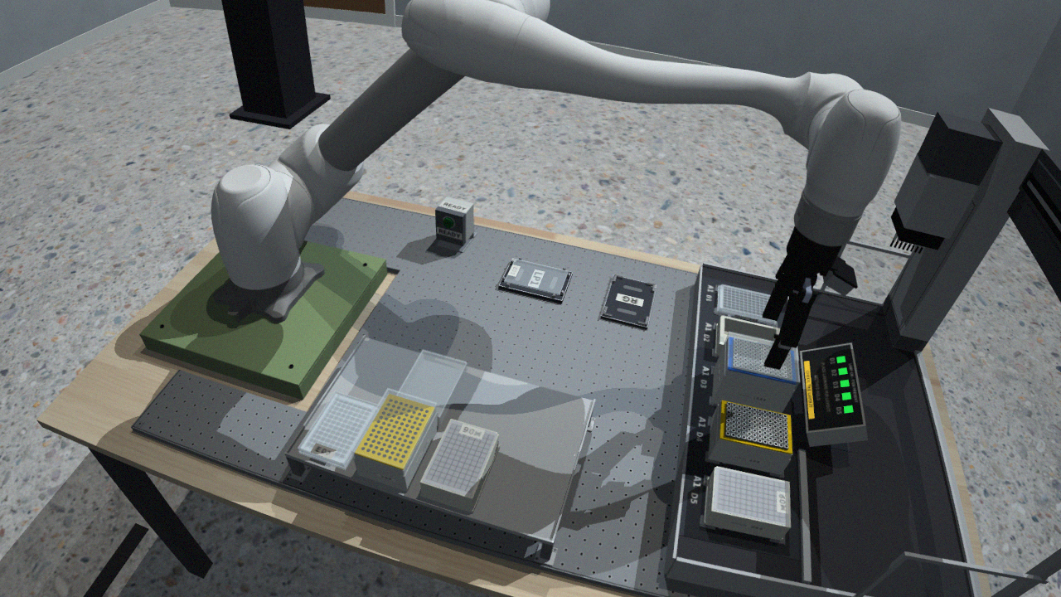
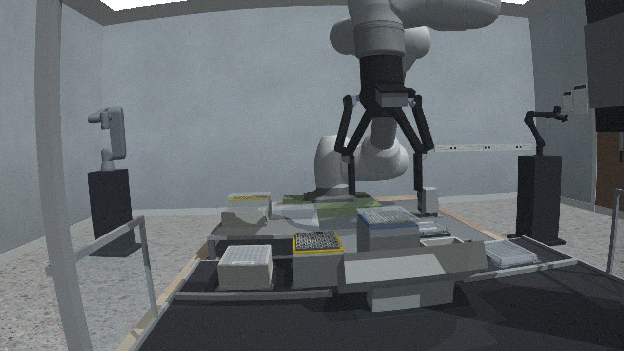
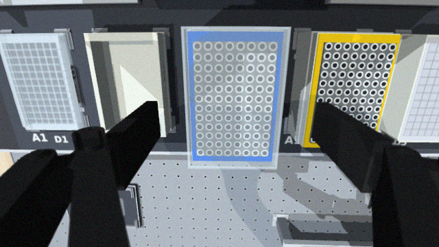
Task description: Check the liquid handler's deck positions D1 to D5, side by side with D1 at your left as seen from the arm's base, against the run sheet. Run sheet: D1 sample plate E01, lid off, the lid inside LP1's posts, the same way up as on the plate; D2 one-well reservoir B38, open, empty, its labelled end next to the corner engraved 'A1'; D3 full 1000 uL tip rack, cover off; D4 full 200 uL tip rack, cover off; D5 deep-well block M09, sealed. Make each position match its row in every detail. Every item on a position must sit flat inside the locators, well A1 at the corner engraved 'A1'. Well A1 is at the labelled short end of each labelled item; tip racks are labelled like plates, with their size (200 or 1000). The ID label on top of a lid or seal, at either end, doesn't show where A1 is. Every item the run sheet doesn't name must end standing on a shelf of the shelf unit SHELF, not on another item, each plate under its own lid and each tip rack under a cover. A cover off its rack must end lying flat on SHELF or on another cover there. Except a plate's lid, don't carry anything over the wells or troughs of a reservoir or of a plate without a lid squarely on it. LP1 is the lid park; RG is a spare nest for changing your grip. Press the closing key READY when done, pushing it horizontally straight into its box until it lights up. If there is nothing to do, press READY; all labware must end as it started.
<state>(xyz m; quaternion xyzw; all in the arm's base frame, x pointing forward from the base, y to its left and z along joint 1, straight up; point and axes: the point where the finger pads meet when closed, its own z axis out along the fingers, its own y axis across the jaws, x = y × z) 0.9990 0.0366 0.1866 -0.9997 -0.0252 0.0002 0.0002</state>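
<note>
The blue-rimmed tip rack is 1 cm behind my hand, 1 cm to the right of it and 9 cm below it. Round my hand: cream reservoir (1 cm behind, 12 cm to the left, 15 cm below); clear sample plate (1 cm behind, 25 cm to the left, 15 cm below); yellow-rimmed tip rack (13 cm to the right, 12 cm below).
</note>
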